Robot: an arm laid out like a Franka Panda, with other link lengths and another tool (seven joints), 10 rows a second.
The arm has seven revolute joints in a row. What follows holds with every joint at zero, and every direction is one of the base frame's. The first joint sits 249.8 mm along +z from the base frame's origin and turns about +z. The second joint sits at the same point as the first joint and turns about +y. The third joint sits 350.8 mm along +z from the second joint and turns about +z. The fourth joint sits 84.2 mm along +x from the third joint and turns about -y. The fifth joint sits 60.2 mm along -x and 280.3 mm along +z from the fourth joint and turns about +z. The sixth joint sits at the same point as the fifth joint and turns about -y. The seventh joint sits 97.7 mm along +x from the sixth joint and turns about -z. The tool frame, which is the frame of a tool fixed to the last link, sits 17 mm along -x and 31 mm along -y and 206.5 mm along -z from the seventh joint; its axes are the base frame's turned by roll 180, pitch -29.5 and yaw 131.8 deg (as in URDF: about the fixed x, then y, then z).
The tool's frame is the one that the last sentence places.
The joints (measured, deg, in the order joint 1, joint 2, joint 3, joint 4, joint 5, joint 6, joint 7), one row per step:
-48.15, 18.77, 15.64, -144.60, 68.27, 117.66, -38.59
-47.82, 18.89, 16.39, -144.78, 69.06, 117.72, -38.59
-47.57, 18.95, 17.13, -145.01, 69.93, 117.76, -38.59
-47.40, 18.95, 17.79, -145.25, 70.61, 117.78, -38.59
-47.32, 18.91, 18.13, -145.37, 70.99, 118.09, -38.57
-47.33, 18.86, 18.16, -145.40, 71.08, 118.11, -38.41
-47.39, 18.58, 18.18, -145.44, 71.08, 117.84, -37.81
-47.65, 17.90, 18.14, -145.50, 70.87, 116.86, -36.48
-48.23, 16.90, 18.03, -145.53, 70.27, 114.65, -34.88
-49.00, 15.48, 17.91, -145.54, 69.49, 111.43, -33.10
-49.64, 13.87, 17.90, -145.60, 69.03, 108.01, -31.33
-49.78, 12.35, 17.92, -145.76, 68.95, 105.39, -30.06
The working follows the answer.
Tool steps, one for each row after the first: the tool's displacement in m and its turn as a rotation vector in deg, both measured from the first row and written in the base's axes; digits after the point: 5 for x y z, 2 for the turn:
0.00199, 0.00721, 0.00036, 0.52, -0.01, 0.29
0.00370, 0.01411, 0.00100, 1.07, -0.01, 0.42
0.00470, 0.02005, 0.00174, 1.52, 0.00, 0.58
0.00532, 0.02199, 0.00167, 1.46, 0.04, 0.53
0.00541, 0.02215, 0.00196, 1.50, 0.16, 0.38
0.00544, 0.02271, 0.00404, 1.77, 0.44, 0.16
0.00506, 0.02378, 0.00957, 2.57, 0.97, -0.22
0.00379, 0.02607, 0.01915, 4.20, 1.32, -0.30
0.00197, 0.02979, 0.03295, 6.41, 1.42, -0.06
0.00032, 0.03547, 0.04840, 8.76, 1.42, 0.32
-0.00092, 0.04208, 0.06143, 10.43, 1.28, 0.87

Tool pose at each row, in the base's axes (x y z in m, rotation vector in deg; rounded; the steps above come from the unrounded poses):
0.32505, -0.06455, 0.11382, -76.82, -67.77, -88.77
0.32704, -0.05734, 0.11418, -76.25, -67.44, -88.78
0.32875, -0.05044, 0.11483, -75.80, -67.00, -88.91
0.32975, -0.04450, 0.11556, -75.38, -66.66, -88.96
0.33037, -0.04256, 0.11549, -75.49, -66.67, -88.93
0.33045, -0.04240, 0.11578, -75.65, -66.49, -88.95
0.33048, -0.04183, 0.11786, -75.83, -65.96, -88.98
0.33010, -0.04077, 0.12340, -75.93, -64.71, -89.11
0.32884, -0.03848, 0.13297, -75.14, -62.95, -89.49
0.32702, -0.03475, 0.14677, -73.56, -60.99, -90.04
0.32537, -0.02908, 0.16223, -71.71, -59.04, -90.60
0.32412, -0.02246, 0.17525, -70.10, -57.87, -90.90

